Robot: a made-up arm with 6 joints.
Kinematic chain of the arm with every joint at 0, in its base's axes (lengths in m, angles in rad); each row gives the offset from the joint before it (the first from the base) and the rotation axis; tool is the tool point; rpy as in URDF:
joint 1: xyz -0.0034 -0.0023 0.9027 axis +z
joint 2: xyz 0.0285 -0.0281 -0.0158 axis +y
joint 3: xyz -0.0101 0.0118 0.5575 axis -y
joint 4: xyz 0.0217 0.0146 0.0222 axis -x
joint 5: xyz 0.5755 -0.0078 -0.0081 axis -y
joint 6: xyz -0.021 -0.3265 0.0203 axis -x
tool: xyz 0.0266 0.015 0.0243 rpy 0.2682 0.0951 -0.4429
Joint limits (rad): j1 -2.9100..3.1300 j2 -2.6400..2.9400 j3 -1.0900..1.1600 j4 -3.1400..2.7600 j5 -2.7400..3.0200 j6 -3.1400..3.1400
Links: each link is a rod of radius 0.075 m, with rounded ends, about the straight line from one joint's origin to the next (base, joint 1, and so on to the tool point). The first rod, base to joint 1, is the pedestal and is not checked.
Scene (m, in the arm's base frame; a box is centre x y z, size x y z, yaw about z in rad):
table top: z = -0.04
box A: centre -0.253 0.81 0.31 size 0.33 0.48 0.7 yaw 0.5
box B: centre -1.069 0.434 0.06 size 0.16 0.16 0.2 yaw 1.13
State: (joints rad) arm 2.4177 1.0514 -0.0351 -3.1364 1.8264 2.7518
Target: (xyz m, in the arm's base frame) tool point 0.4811 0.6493 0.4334
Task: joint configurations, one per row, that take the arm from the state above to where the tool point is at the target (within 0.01 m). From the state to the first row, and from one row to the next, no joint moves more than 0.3 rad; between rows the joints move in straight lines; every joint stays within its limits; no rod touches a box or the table.
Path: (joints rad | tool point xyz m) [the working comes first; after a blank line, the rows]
Joints at the target: 0.5059 1.3596 0.0337 -3.1400 1.8205 2.6805
Straight joint move there: touches box A.

1: 2.2454 1.0756 0.2402 -3.1360 1.6737 2.9138 | -0.8545 0.5148 0.7281
2: 2.0732 1.0998 0.5156 -3.1357 1.5209 3.0759 | -0.8054 0.7389 0.8357
3: 1.8123 1.0509 0.4064 -3.1365 1.5353 3.0887 | -0.5794 0.8883 0.8293
4: 1.5515 1.0020 0.2973 -3.1374 1.5497 3.1015 | -0.3313 0.9706 0.8236
5: 1.2907 0.9531 0.1881 -3.1383 1.5641 3.1143 | -0.0804 0.9849 0.8184
6: 1.0299 0.9042 0.0789 -3.1391 1.5784 3.1272 | 0.1550 0.9359 0.8138
7: 0.7691 0.8554 -0.0302 -3.1400 1.5928 3.1400 | 0.3597 0.8328 0.8100
8: 0.6375 1.1075 0.0017 -3.1400 1.7066 2.9103 | 0.4474 0.7567 0.6164
9: 0.5059 1.3596 0.0337 -3.1400 1.8205 2.6805 | 0.4810 0.6493 0.4334

